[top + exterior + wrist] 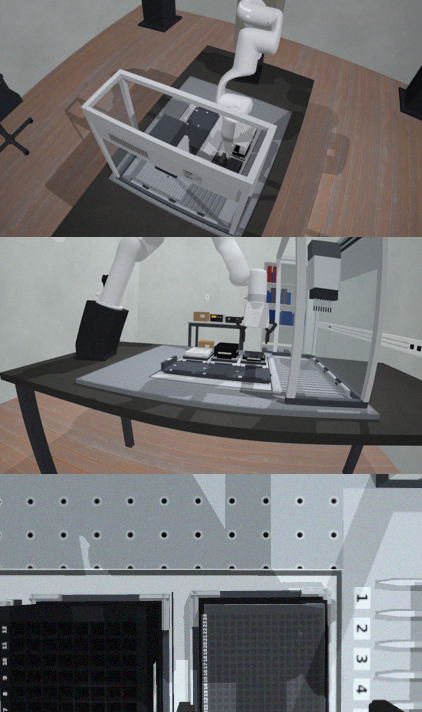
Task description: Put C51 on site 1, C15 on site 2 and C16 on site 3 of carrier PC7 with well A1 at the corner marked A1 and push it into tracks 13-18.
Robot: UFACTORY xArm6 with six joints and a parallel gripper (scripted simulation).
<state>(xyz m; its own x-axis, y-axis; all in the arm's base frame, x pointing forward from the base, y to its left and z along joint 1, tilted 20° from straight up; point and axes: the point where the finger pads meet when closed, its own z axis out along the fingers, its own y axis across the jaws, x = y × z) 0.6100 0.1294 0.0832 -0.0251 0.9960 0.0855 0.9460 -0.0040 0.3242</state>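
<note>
Now: the nest S3 8 cm below my hand. From my hand the other things lie so: apron: 13 cm to the right, 11 cm behind, 8 cm below; then white 96-well plate C15: 22 cm behind, 6 cm below, 1 cm to the right; then nest S1: 22 cm behind, 8 cm below, 1 cm to the right.
</note>
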